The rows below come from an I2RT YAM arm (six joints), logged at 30 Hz.
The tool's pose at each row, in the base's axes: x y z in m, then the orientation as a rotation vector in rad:
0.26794 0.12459 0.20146 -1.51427 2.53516 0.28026
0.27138 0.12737 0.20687 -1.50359 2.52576 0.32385
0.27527 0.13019 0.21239 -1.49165 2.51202 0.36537
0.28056 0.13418 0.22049 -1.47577 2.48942 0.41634
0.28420 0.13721 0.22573 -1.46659 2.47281 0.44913
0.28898 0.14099 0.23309 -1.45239 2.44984 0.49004
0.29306 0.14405 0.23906 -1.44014 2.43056 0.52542
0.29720 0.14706 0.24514 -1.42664 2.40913 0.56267
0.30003 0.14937 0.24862 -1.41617 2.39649 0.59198
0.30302 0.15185 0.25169 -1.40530 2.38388 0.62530
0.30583 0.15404 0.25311 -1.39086 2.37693 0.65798
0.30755 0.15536 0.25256 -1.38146 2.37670 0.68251
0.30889 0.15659 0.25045 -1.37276 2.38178 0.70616
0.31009 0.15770 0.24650 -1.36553 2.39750 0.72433
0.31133 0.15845 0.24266 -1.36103 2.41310 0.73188
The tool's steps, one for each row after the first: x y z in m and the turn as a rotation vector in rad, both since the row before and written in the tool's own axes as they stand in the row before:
-0.00529 -0.00136 -0.00435 -0.02062 -0.02342 0.00467
-0.00568 -0.00161 -0.00433 -0.01797 -0.02631 0.00342
-0.00818 -0.00192 -0.00624 -0.02057 -0.03664 0.00246
-0.00591 -0.00114 -0.00370 -0.01338 -0.02431 0.00022
-0.00788 -0.00145 -0.00520 -0.01571 -0.03304 0.00074
-0.00662 -0.00129 -0.00402 -0.01425 -0.02783 0.00102
-0.00677 -0.00128 -0.00397 -0.01500 -0.03015 0.00097
-0.00461 -0.00085 -0.00187 -0.01322 -0.02030 0.00287
-0.00467 -0.00096 -0.00134 -0.01607 -0.02098 0.00375
-0.00363 -0.00124 0.00001 -0.01601 -0.01828 0.00836
-0.00153 -0.00107 0.00122 -0.01366 -0.00908 0.00821
-0.00052 -0.00117 0.00247 -0.01442 -0.00447 0.01052
0.00052 -0.00161 0.00392 -0.01320 0.00512 0.01446
0.00067 -0.00183 0.00361 -0.00674 0.00806 0.01140

